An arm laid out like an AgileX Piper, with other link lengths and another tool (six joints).
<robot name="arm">
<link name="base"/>
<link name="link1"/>
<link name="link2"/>
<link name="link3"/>
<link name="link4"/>
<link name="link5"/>
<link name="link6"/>
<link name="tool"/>
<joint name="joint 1" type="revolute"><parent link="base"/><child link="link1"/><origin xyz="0.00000 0.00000 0.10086" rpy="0.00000 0.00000 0.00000"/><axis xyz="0 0 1"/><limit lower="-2.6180" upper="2.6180"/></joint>
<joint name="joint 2" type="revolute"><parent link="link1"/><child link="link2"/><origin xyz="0.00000 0.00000 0.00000" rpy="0.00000 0.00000 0.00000"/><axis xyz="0 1 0"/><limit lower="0.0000" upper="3.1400"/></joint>
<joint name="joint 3" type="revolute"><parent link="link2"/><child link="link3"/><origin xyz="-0.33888 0.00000 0.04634" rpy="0.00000 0.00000 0.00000"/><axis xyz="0 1 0"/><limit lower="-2.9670" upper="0.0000"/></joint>
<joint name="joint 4" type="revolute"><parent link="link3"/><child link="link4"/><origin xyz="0.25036 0.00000 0.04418" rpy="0.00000 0.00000 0.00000"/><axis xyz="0.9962 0 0.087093"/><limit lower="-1.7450" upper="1.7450"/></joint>
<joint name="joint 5" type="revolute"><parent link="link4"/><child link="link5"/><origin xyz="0.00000 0.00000 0.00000" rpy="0.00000 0.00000 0.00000"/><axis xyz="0 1 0"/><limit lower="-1.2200" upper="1.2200"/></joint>
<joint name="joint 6" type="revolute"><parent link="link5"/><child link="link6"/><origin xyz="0.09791 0.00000 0.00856" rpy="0.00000 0.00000 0.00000"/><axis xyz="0.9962 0 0.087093"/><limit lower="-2.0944" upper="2.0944"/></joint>
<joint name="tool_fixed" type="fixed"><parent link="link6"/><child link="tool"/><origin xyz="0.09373 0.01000 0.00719" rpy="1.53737 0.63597 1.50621"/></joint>
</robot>
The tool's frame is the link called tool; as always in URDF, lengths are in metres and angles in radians.
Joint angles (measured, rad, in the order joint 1, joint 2, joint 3, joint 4, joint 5, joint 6), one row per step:
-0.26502, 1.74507, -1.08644, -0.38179, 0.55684, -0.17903
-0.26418, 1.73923, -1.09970, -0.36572, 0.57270, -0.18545
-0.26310, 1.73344, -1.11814, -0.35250, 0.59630, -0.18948
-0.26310, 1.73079, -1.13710, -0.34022, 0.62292, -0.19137
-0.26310, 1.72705, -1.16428, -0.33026, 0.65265, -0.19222
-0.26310, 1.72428, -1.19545, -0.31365, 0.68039, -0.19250
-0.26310, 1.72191, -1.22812, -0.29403, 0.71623, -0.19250
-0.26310, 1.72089, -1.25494, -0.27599, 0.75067, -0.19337
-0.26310, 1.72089, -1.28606, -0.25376, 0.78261, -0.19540
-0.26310, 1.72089, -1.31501, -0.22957, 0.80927, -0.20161
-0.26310, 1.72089, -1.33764, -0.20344, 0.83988, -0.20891
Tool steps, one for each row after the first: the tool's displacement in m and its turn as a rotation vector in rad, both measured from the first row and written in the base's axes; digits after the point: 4 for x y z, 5 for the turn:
0.0009, 0.0008, 0.0050, 0.00656, -0.00497, -0.00703
0.0017, 0.0011, 0.0110, 0.01127, -0.00766, -0.01635
0.0021, 0.0009, 0.0158, 0.01737, -0.00541, -0.02866
0.0039, 0.0000, 0.0235, 0.02035, -0.00905, -0.04121
0.0071, -0.0001, 0.0321, 0.02903, -0.01916, -0.05613
0.0090, 0.0002, 0.0405, 0.04176, -0.02337, -0.07403
0.0097, 0.0010, 0.0465, 0.05506, -0.02127, -0.08931
0.0119, 0.0023, 0.0537, 0.07146, -0.02525, -0.10329
0.0144, 0.0042, 0.0606, 0.08862, -0.03131, -0.11172
0.0148, 0.0070, 0.0651, 0.10959, -0.02748, -0.11988

